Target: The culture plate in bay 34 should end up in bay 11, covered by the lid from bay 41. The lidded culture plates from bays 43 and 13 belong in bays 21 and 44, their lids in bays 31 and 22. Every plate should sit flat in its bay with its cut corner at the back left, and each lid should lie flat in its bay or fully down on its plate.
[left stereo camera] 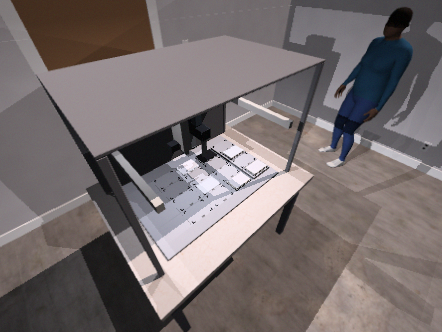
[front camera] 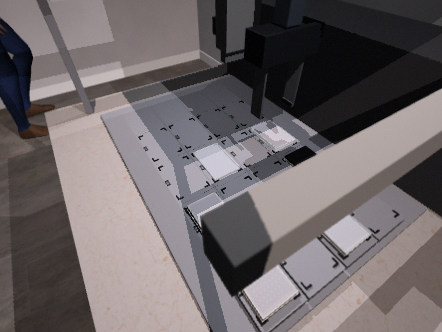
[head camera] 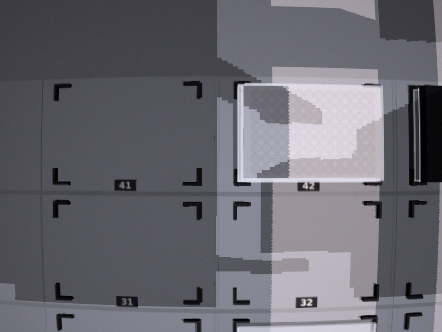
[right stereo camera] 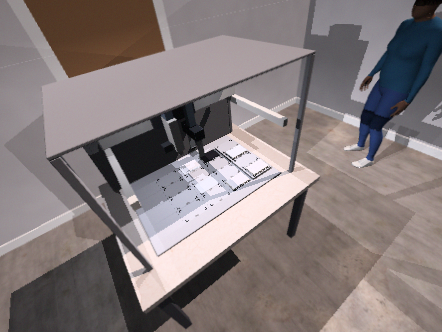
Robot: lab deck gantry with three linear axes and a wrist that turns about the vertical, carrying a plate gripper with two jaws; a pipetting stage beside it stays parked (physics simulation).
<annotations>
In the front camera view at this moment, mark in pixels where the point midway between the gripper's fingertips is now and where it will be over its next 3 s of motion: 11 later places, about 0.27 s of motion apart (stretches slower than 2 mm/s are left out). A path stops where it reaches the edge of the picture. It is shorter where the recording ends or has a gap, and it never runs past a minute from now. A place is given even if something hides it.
My gripper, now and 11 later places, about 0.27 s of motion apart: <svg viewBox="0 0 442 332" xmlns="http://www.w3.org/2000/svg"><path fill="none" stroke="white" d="M272 109L273 110L288 121L318 141L347 162L355 168L347 174L325 188L293 207L271 220L265 228L264 247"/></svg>
</annotations>
